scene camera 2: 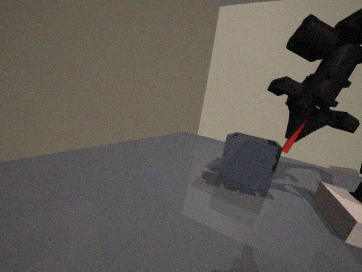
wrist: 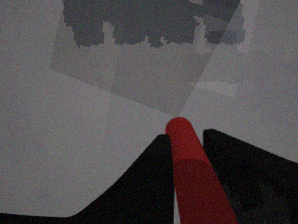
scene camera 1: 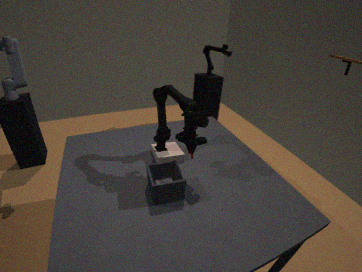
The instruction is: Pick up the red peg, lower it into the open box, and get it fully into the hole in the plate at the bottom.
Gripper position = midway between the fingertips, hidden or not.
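There's a dark box (scene camera 2: 247, 159), and I can see that box in scene camera 1 too (scene camera 1: 162, 193). My gripper (scene camera 2: 289, 140) is there as well, and the wrist view also shows the gripper (wrist: 186, 142).
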